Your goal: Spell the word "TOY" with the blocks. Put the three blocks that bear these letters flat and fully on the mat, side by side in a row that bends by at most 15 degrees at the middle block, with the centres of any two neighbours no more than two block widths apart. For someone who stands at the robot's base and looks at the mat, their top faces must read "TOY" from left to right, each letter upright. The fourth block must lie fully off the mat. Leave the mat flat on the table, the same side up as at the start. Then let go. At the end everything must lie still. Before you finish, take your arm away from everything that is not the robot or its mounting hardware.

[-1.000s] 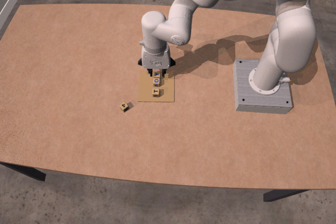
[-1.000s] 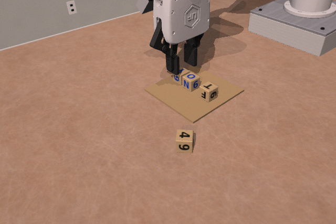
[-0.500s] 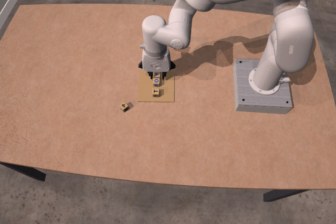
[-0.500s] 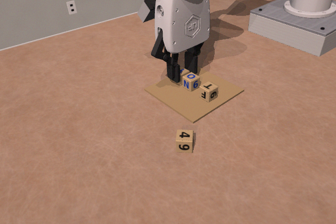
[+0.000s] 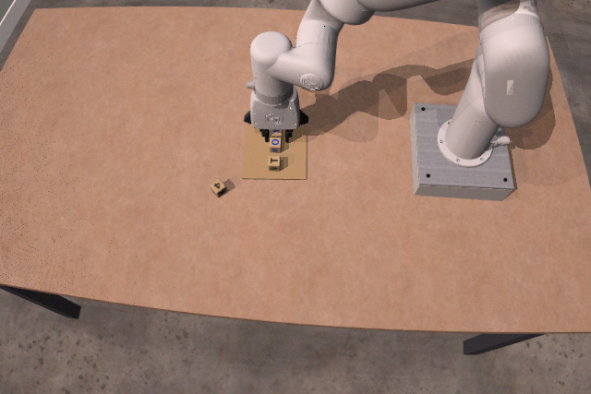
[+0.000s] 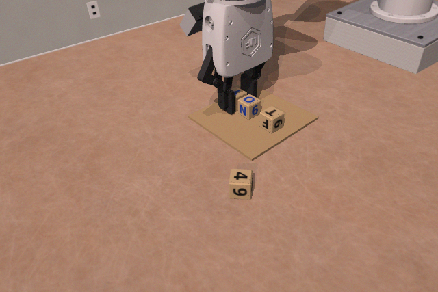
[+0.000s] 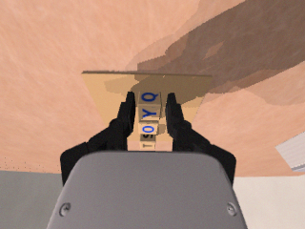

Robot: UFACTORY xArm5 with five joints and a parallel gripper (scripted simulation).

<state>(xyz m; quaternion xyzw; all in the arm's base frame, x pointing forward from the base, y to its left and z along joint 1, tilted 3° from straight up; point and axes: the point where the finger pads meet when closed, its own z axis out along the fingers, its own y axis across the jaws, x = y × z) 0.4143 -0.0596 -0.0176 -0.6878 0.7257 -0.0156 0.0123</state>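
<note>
Now: the O block 3 cm to the left of my hand and 1 cm below it. Round my hand: tan mat (1 cm ahead, 4 cm to the left, 2 cm below); T block (1 cm ahead, 7 cm to the left, 1 cm below).
</note>
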